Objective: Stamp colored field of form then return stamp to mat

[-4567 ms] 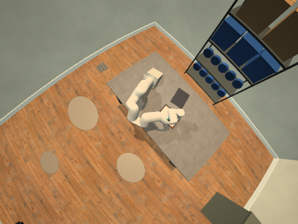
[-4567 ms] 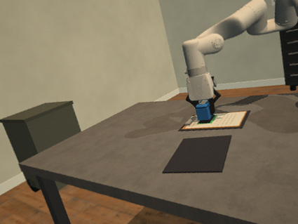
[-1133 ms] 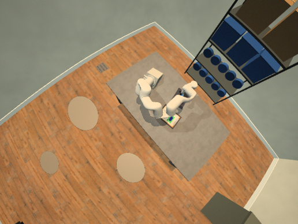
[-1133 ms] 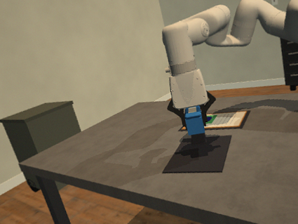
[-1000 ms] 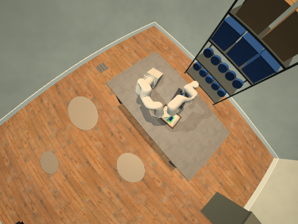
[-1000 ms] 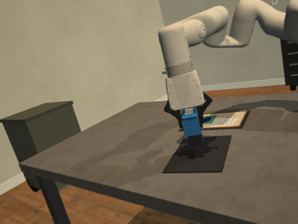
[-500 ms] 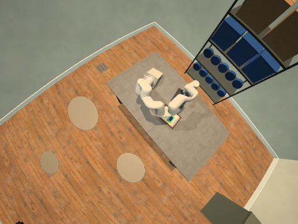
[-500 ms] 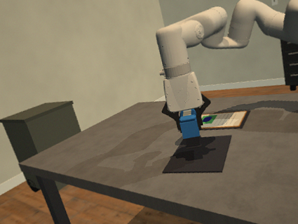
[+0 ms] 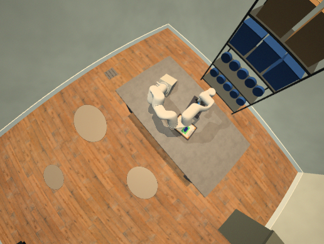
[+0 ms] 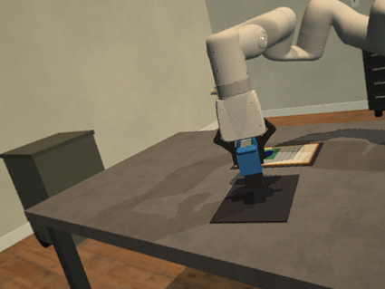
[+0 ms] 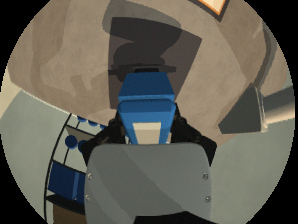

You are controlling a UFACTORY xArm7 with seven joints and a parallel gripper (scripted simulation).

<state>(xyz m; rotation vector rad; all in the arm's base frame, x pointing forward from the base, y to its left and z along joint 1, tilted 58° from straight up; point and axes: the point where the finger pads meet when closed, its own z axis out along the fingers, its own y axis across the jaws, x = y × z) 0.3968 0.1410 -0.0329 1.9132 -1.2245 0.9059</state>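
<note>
The mat is 10 cm below my hand. The rest, counted from my hand: form (28 cm to the right, 10 cm below, 4 cm ahead); then blue stamp (2 cm below).
</note>
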